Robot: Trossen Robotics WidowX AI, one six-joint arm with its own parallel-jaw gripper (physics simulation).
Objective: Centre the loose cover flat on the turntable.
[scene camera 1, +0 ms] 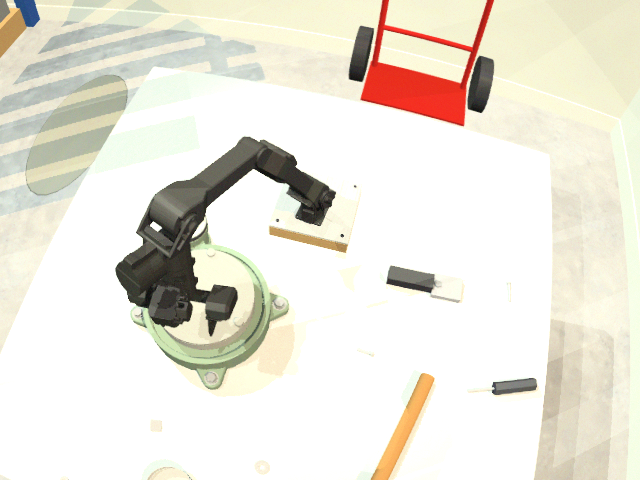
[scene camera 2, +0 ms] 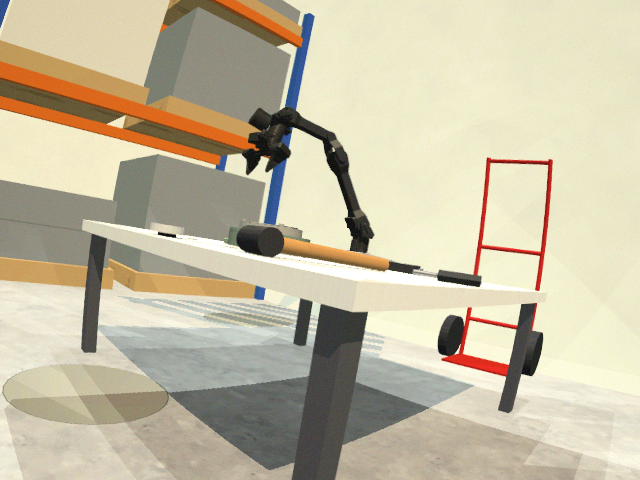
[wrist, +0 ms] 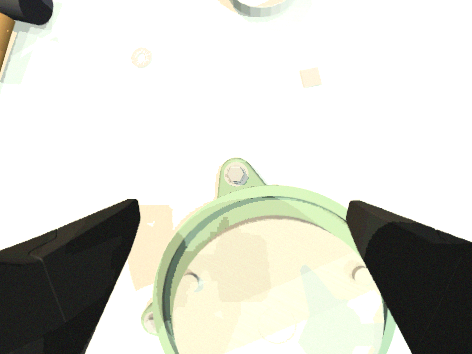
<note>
My gripper [scene camera 1: 187, 330] is open, holding nothing. Also in view: a round cover [scene camera 1: 212, 267]. The table carries a hammer [scene camera 2: 266, 241].
The round cover is seen too in the wrist view [wrist: 269, 277]. My gripper shows as well in scene camera 2 [scene camera 2: 256, 173] and in the wrist view [wrist: 244, 209].
</note>
